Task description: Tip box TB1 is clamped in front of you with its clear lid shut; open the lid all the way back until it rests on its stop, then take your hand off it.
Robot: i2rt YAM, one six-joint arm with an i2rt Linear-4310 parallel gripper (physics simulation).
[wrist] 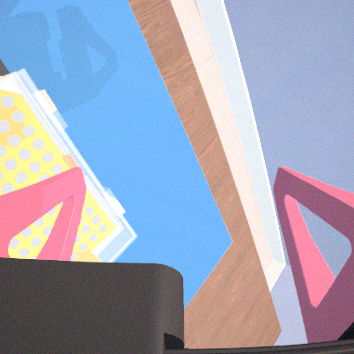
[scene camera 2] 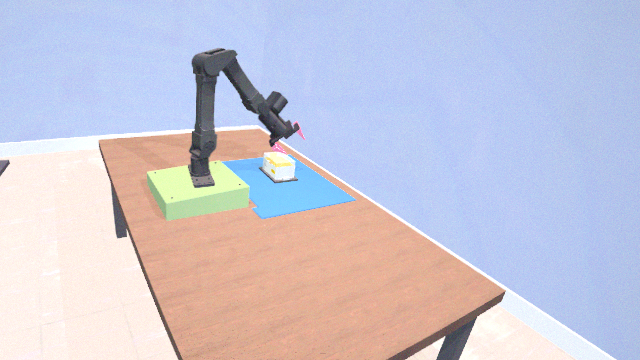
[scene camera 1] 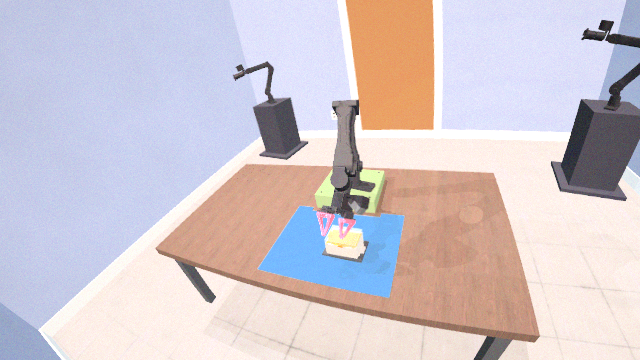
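Seen in the pictures: gripper, fingertip midpoint: [wrist: 179,177] [scene camera 2: 295,146] [scene camera 1: 332,237]; arm's base at its link origin: [scene camera 2: 200,175] [scene camera 1: 353,184].
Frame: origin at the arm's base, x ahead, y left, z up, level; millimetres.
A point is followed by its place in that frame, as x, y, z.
Tip box TB1 [scene camera 1: 344,249] {375, 146, 4} [scene camera 2: 272,171] {293, 79, -30} [wrist: 37,165] {349, 139, 16} is a small white box with a yellow, holed top under clear plastic. It stands upright on a dark base plate [scene camera 2: 287,180] {345, 39, -55}. Its clear lid [wrist: 123,238] {372, 69, 16} looks shut, lying flat over the yellow top. My gripper [scene camera 1: 333,236] {395, 114, 61} [scene camera 2: 294,146] {395, 114, 61} [wrist: 179,177] {395, 114, 61} is open and empty, with its pink fingers wide apart. It is above the box; one finger overlaps the yellow top in the wrist view, and the other is out past the box's side. Whether the nearer finger touches the lid I cannot tell.
The box's base lies on a blue mat [scene camera 1: 295,250] {415, -67, -61} [scene camera 2: 310,195] {392, -89, -61} [wrist: 165,200] {462, 6, -61} on a wooden table [scene camera 1: 440,285] {364, 479, -64} [scene camera 2: 325,275] {244, -545, -64} [wrist: 225,300] {514, -272, -64}. The arm stands on a green block [scene camera 1: 374,182] {-54, 84, -6} [scene camera 2: 210,205] {9, -158, -35} behind the mat. A blue wall [scene camera 2: 450,125] rises beyond the table's edge.
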